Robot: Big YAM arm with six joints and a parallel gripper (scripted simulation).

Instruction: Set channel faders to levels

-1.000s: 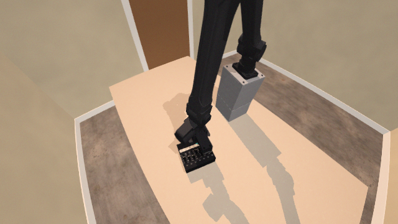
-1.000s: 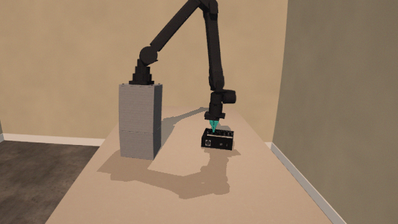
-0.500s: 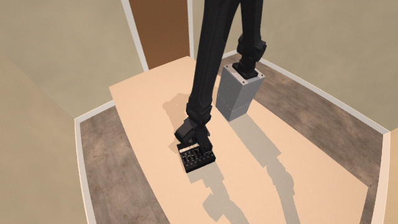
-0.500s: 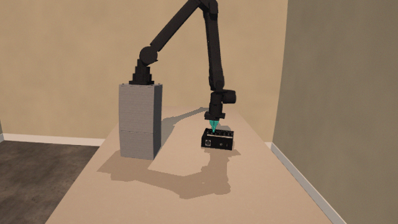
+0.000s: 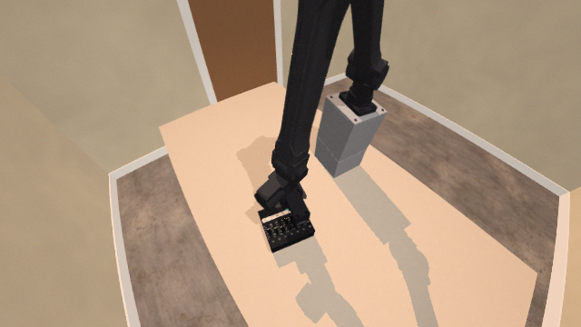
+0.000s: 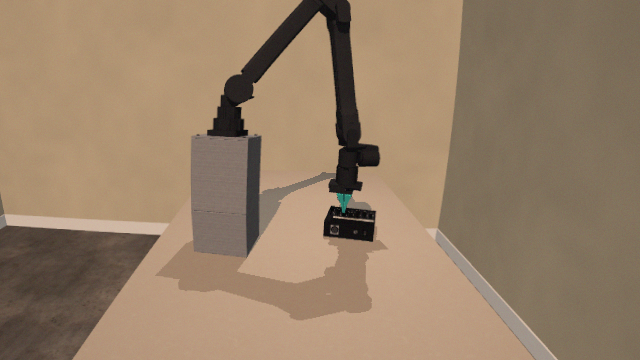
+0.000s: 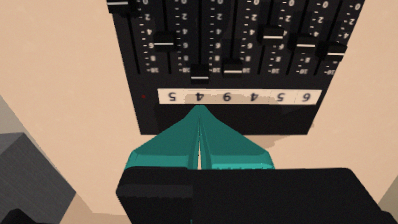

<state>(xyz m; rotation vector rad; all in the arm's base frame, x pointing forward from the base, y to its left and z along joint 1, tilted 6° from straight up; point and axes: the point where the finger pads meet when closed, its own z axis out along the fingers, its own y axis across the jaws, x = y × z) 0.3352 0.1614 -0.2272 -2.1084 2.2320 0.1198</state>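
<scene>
The channel 5 fader cap lies 2 cm to the left of my hand and 2 cm below it. Also, from my hand: channel 4 fader cap 3 cm to the left, 2 cm below, 2 cm ahead; then channel 3 fader cap 5 cm to the left, 5 cm ahead, 2 cm below; then channel 6 fader cap 5 cm to the left, 2 cm below, 2 cm behind.
</scene>
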